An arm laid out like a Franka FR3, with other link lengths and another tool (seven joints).
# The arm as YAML. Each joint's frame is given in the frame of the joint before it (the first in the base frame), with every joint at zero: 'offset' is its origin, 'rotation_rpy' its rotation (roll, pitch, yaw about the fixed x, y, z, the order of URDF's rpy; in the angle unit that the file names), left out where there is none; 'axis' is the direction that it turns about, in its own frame. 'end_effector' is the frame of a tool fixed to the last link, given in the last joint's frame.
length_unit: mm
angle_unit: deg
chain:
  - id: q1
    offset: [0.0, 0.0, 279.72]
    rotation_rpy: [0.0, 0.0, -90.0]
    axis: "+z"
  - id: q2
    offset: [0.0, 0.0, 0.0]
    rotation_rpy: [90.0, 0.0, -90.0]
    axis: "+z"
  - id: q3
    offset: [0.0, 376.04, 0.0]
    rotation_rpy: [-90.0, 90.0, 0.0]
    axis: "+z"
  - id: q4
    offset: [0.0, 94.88, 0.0]
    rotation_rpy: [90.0, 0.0, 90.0]
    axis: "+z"
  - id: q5
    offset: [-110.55, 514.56, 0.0]
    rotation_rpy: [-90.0, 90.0, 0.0]
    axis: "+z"
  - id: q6
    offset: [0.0, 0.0, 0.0]
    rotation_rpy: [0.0, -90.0, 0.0]
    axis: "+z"
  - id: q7
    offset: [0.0, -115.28, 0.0]
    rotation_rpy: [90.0, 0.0, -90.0]
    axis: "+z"
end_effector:
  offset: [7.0, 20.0, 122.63]
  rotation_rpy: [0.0, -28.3, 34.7]
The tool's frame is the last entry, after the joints.
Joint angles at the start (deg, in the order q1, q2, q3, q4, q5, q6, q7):
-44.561 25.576 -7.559 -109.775 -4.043 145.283 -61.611
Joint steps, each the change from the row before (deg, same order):
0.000 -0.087 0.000 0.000 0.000 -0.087 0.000
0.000 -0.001 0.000 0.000 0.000 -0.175 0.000
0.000 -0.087 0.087 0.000 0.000 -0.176 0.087
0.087 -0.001 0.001 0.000 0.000 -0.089 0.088
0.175 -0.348 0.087 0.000 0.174 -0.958 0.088
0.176 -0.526 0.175 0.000 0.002 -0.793 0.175
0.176 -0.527 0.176 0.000 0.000 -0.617 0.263
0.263 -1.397 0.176 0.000 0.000 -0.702 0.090
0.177 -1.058 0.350 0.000 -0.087 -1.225 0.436
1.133 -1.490 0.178 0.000 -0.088 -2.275 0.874
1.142 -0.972 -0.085 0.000 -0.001 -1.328 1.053
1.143 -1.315 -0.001 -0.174 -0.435 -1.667 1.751
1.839 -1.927 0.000 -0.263 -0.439 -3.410 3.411
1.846 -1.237 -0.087 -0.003 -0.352 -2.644 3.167
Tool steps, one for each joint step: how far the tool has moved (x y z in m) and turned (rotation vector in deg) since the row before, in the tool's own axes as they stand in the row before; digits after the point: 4 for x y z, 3 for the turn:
-0.0004 0.0002 -0.0009 0.008 0.001 0.007
-0.0001 -0.0002 0.0005 0.069 -0.155 -0.037
0.0000 -0.0009 -0.0010 0.088 -0.050 -0.018
0.0005 -0.0012 -0.0002 0.044 -0.064 -0.021
-0.0005 -0.0030 -0.0030 0.399 -0.438 -0.186
-0.0008 -0.0035 -0.0063 0.175 -0.149 -0.190
-0.0008 -0.0034 -0.0068 0.142 0.007 -0.077
-0.0045 -0.0024 -0.0187 -0.200 0.738 -0.085
-0.0028 -0.0048 -0.0127 0.216 -0.032 -0.111
-0.0017 -0.0149 -0.0188 0.319 -0.499 -0.527
-0.0005 -0.0124 -0.0134 0.275 -0.171 -0.037
-0.0029 -0.0137 -0.0149 0.288 -0.424 0.338
-0.0056 -0.0228 -0.0187 1.175 -1.482 1.041
-0.0032 -0.0220 -0.0138 0.878 -1.207 1.028

